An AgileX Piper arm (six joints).
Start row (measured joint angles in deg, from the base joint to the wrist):
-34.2, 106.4, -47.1, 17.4, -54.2, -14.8
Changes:
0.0, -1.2, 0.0, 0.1, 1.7, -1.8
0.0, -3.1, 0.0, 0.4, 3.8, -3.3
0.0, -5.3, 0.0, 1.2, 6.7, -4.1
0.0, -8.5, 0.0, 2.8, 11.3, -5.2
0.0, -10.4, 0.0, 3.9, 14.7, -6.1
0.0, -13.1, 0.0, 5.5, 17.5, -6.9
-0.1, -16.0, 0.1, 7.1, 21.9, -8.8
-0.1, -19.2, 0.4, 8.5, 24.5, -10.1
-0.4, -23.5, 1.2, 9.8, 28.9, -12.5
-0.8, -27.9, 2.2, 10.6, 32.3, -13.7
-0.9, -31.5, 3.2, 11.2, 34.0, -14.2
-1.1, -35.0, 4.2, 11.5, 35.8, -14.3
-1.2, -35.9, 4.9, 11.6, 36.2, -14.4
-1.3, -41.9, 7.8, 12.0, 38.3, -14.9
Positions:
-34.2, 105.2, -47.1, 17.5, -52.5, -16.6
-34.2, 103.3, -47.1, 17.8, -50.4, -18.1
-34.2, 101.1, -47.1, 18.6, -47.5, -18.9
-34.2, 97.9, -47.1, 20.2, -42.9, -20.0
-34.2, 96.0, -47.1, 21.3, -39.5, -20.9
-34.2, 93.3, -47.1, 22.9, -36.7, -21.7
-34.3, 90.4, -47.0, 24.5, -32.3, -23.6
-34.3, 87.2, -46.7, 25.9, -29.7, -24.9
-34.6, 82.9, -45.9, 27.2, -25.3, -27.3
-35.0, 78.5, -44.9, 28.0, -21.9, -28.5
-35.1, 74.9, -43.9, 28.6, -20.2, -29.0
-35.3, 71.4, -42.9, 28.9, -18.4, -29.1
-35.4, 70.5, -42.2, 29.0, -18.0, -29.2
-35.5, 64.5, -39.3, 29.4, -15.9, -29.7

